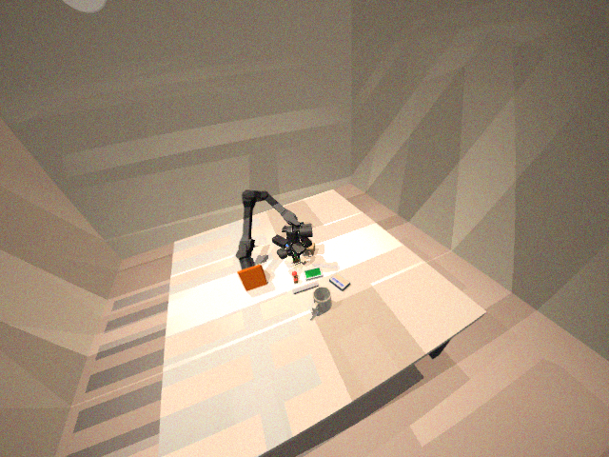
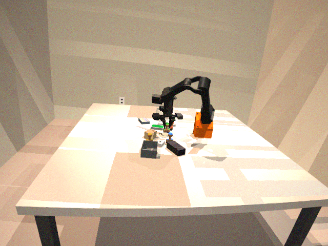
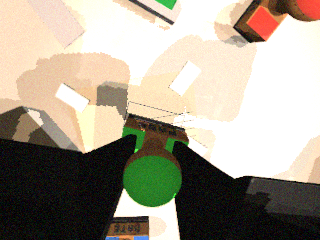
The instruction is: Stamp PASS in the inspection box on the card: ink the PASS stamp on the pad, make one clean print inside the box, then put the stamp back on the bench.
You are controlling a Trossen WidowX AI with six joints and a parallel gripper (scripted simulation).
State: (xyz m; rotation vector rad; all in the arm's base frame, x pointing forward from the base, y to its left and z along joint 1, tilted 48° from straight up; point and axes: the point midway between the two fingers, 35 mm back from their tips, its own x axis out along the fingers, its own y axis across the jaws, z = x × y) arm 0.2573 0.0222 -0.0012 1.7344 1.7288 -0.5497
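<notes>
My gripper tip is 5 cm above the pale card, 1 cm to the right of it and 1 cm short of it. The rest, counted from my gripper tip: red-knobbed stamp (10 cm to the right, 5 cm behind, 2 cm below); green-knobbed stamp (right at my gripper tip); blue-knobbed stamp (11 cm to the left, 2 cm below, 1 cm behind).
</notes>
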